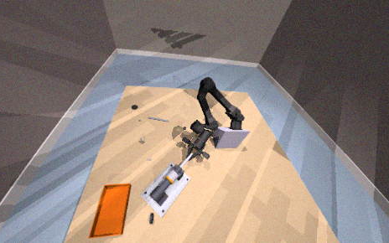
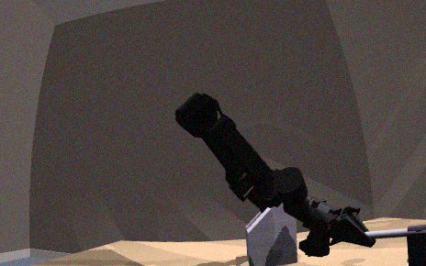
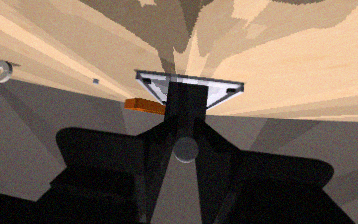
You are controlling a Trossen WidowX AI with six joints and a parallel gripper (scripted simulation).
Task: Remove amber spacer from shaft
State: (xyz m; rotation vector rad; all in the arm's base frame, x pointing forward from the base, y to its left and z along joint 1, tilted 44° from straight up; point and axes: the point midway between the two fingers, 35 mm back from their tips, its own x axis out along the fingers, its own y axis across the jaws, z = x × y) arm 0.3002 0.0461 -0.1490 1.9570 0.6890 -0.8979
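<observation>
My gripper tip is now 40 mm to the right of the grey shaft, 40 mm short of it and 20 mm below it. Also, from my gripper tip: orange tray 360 mm ahead, 200 mm to the left, 50 mm below.
</observation>
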